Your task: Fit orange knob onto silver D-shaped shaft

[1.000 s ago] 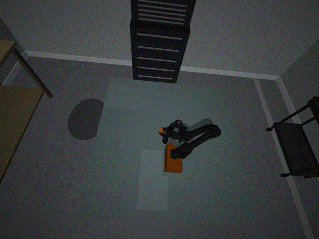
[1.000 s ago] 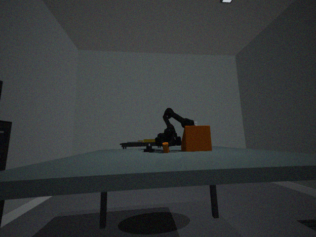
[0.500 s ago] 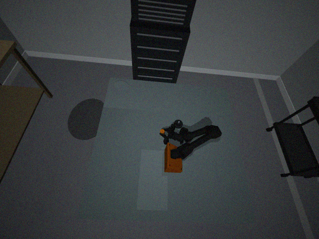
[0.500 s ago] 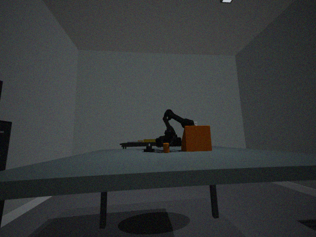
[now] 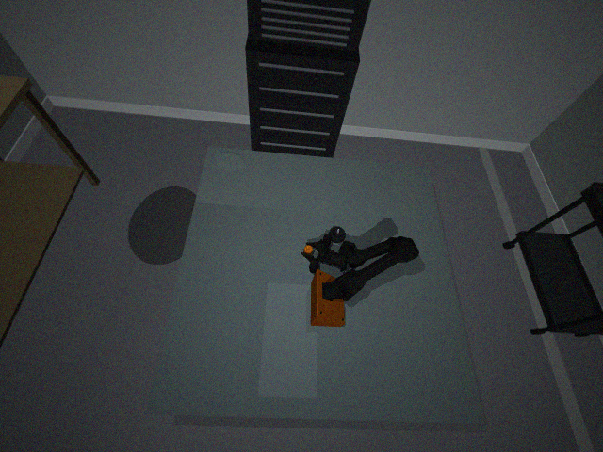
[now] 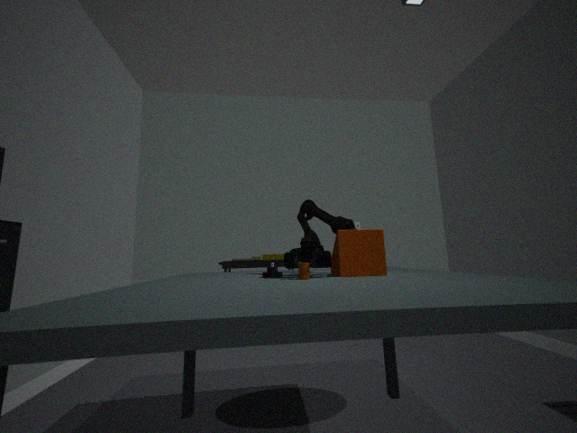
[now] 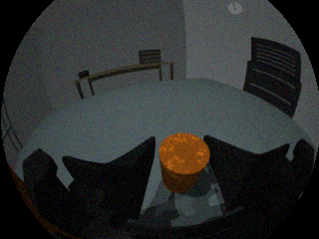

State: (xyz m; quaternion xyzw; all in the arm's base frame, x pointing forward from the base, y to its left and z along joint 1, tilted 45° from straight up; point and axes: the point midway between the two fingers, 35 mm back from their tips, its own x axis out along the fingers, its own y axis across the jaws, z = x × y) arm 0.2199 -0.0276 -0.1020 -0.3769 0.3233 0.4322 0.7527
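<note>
My gripper tip is now 10 mm past the orange knob and 20 mm to the left of it. The rest, counted from my gripper tip: dark round pedestal: 100 mm ahead, 170 mm to the right, 20 mm below.
</note>
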